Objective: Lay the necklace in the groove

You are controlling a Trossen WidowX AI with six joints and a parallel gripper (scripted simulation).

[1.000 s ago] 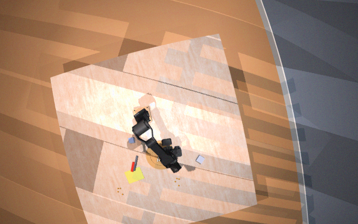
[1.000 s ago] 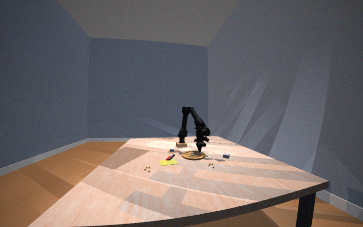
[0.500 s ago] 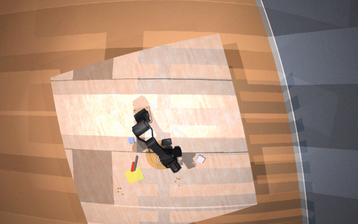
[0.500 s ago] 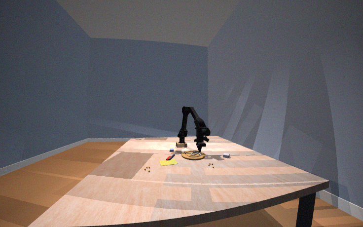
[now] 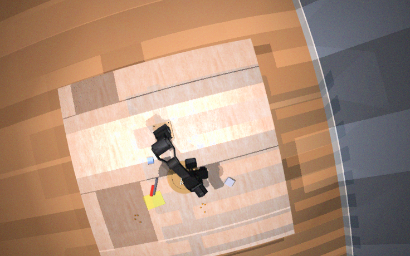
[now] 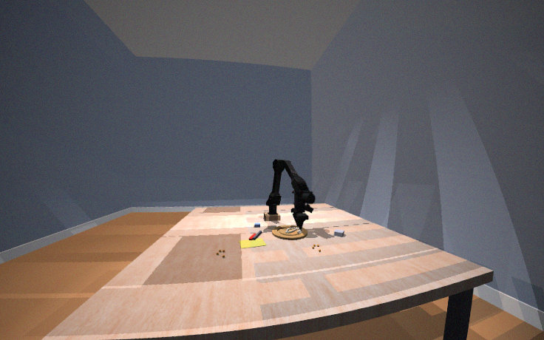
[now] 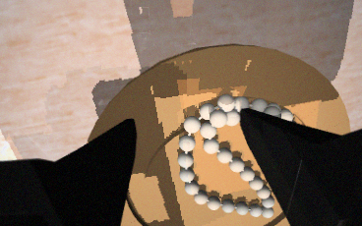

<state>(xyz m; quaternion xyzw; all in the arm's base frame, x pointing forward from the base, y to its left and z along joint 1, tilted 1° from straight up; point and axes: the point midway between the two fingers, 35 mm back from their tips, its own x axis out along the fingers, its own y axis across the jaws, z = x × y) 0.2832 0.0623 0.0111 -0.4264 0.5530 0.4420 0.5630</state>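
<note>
My gripper tip is now 1 cm short of the round bead board, 7 cm to the left of it and 1 cm above it. Also, from my gripper tip: grey block (14 cm ahead, 17 cm to the left, 1 cm below); blue block (16 cm behind, 21 cm to the right, 1 cm below); red marker (27 cm to the right, 1 cm below).
</note>
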